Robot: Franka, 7 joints.
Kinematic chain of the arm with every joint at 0, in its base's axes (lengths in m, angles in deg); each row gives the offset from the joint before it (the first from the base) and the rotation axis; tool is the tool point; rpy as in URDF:
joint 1: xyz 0 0 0.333 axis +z
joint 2: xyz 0 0 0 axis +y
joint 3: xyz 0 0 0.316 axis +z
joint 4: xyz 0.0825 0 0 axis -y
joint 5: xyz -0.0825 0 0.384 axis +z
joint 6: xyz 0 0 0 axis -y
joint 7: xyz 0.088 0 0 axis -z
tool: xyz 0 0 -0.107 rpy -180 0 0
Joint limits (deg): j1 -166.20..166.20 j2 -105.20..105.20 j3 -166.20..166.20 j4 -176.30..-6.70 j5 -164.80..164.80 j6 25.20..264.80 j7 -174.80..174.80
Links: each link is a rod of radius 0.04 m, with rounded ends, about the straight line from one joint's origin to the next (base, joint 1, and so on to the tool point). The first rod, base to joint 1, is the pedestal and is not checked.
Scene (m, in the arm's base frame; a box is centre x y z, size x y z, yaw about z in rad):
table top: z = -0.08
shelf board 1: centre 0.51 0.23 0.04 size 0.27 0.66 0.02 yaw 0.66
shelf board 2: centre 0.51 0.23 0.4 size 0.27 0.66 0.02 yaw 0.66
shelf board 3: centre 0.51 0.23 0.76 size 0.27 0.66 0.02 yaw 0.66
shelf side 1: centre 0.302 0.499 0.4 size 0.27 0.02 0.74 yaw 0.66
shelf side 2: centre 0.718 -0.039 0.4 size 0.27 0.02 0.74 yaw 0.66
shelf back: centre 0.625 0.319 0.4 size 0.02 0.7 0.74 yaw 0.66
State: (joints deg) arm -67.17 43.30 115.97 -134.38 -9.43 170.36 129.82
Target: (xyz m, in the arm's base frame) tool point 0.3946 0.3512 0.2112
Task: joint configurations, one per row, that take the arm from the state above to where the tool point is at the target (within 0.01 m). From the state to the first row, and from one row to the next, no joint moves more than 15 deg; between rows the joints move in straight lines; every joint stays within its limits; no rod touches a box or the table.
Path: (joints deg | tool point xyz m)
1: -74.95 57.02 122.06 -146.55 -11.75 172.27 129.82 | 0.3491 0.2624 0.5508
2: -82.73 70.73 128.15 -158.73 -14.07 174.19 129.82 | 0.2861 0.2136 0.5553
3: -90.51 84.45 134.23 -170.90 -16.39 176.10 129.82 | 0.2141 0.1697 0.5561
4: -86.36 78.89 120.61 -171.72 -13.95 172.22 129.82 | 0.2422 0.2044 0.4702
5: -82.21 73.34 106.98 -172.54 -11.52 168.34 129.82 | 0.2482 0.2241 0.3787
6: -78.06 67.78 93.35 -173.36 -9.08 164.46 129.82 | 0.2360 0.2255 0.2900
7: -73.91 62.23 79.73 -174.17 -6.64 160.58 129.82 | 0.2109 0.2086 0.2112
8: -61.24 63.01 77.28 -161.28 -5.98 162.10 129.82 | 0.2825 0.2443 0.2067
9: -48.58 63.79 74.84 -148.39 -5.32 163.61 129.82 | 0.3446 0.2925 0.2066
10: -35.91 64.58 72.40 -135.50 -4.66 165.13 129.82 | 0.3946 0.3512 0.2112

